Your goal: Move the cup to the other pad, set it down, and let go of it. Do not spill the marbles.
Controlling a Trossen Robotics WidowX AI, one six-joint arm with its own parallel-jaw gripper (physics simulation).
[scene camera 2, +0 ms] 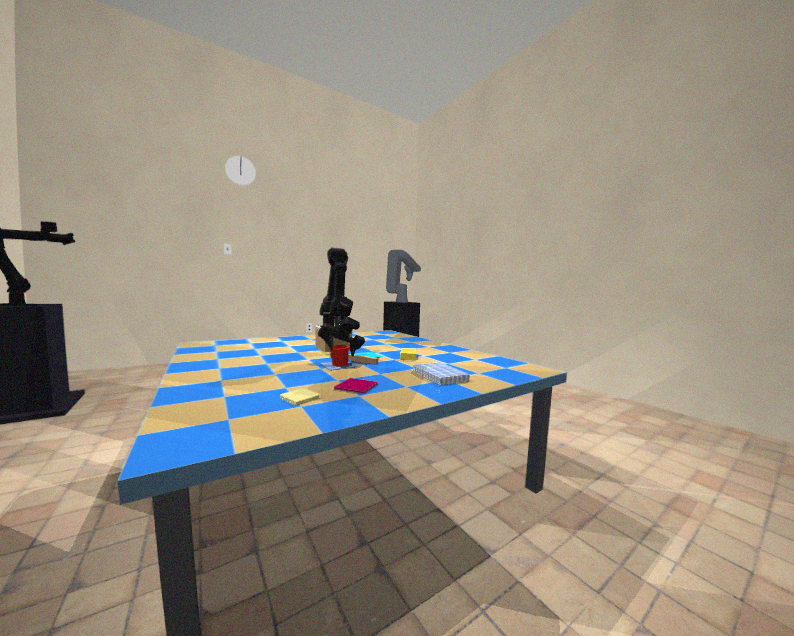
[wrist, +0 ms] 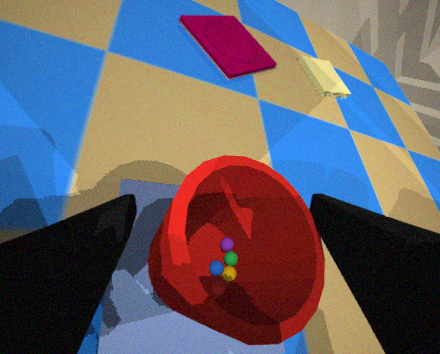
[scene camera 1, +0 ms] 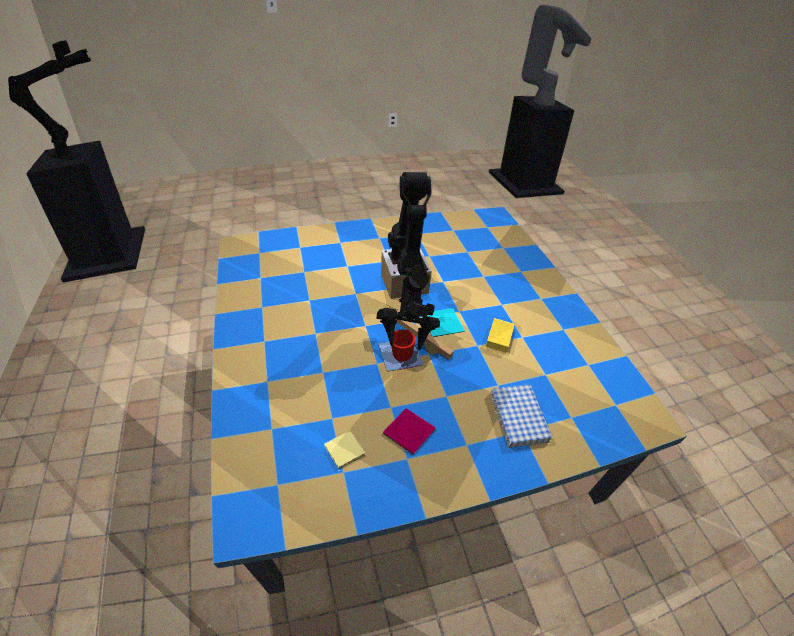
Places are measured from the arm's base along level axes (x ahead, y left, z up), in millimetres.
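Pixels of known places: gripper, fingertip midpoint: [scene camera 2: 342,352] [wrist: 224,202] [scene camera 1: 405,347]; arm's base, link origin: [scene camera 1: 399,257].
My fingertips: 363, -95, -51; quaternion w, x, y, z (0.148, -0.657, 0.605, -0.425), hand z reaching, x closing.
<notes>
Ahead of a thing's pixels: the offset from my fingertips to its top centre, as dx, dy, dz. "spot": to the spot under its first point.
A red cup @(-21, -2, +21) [scene camera 1: 402,346] [scene camera 2: 340,355] [wrist: 255,300] stands upright on the pale blue-grey pad @(-25, -5, -52) [scene camera 1: 389,363] [wrist: 150,335]. Several small marbles @(-23, -21, -36) [wrist: 230,258] lie at its bottom, among them a purple, a green and a blue one. My gripper [scene camera 1: 406,346] [wrist: 224,202] is open, with one finger on each side of the cup; in the wrist view the right fingertip is close to the cup wall and the left one has a gap. A flat magenta pad @(+240, -67, -47) [scene camera 1: 408,430] [scene camera 2: 355,384] [wrist: 227,46] with a faint circle lies nearer the table's front edge.
A wooden bar @(spot: -8, +117, -33) [scene camera 1: 440,345] [scene camera 2: 366,360] lies close beside the cup, with a cyan square @(spot: -113, +190, -52) [scene camera 1: 448,322] behind it. A yellow block @(-4, +326, -25) [scene camera 1: 500,333] [scene camera 2: 408,355] and a blue-checked box @(+287, +241, -30) [scene camera 1: 521,415] [scene camera 2: 440,372] are to the right. A pale yellow square @(spot: +252, -245, -45) [scene camera 1: 344,449] [scene camera 2: 299,396] [wrist: 324,76] lies beside the magenta pad.
</notes>
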